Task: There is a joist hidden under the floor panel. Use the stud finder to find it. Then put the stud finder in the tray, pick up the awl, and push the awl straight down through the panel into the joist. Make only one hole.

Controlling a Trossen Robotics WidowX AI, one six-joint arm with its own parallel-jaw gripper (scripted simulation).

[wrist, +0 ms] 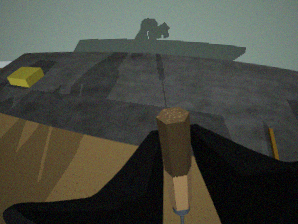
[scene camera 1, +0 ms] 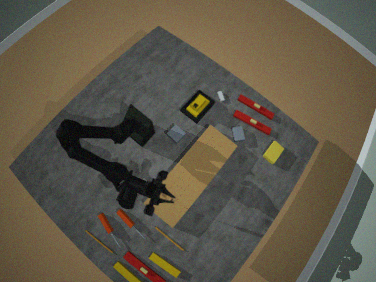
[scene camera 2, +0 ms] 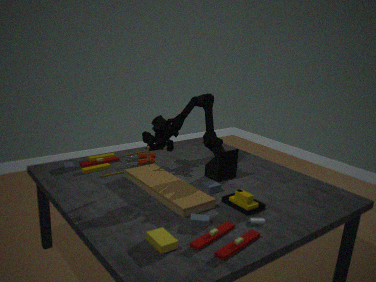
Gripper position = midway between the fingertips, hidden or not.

Note:
The gripper (scene camera 1: 174, 200) carries an awl.
The gripper shows as well in the wrist view (wrist: 174, 134).

